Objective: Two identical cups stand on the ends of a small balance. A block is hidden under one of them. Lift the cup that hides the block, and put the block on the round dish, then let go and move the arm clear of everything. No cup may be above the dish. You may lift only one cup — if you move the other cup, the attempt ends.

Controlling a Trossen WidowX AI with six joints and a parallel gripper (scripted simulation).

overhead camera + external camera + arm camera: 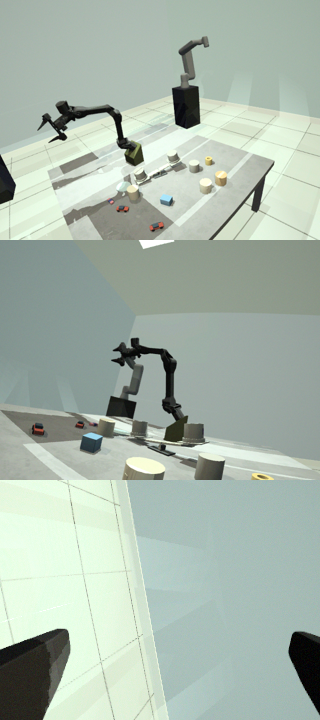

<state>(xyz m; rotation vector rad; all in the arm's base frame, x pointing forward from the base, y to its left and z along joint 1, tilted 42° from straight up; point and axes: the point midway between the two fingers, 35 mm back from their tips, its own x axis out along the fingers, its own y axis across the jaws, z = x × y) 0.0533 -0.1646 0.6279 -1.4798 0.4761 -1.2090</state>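
Right now the grey block is 14 cm ahead of my gripper tip, 48 cm to the left of it and 42 cm below it. The rest, counted from my gripper tip: blue cube (41 cm ahead, 50 cm to the left, 45 cm below); small balance (16 cm ahead, 61 cm to the left, 43 cm below); round dish (11 cm ahead, 36 cm to the left, 46 cm below).
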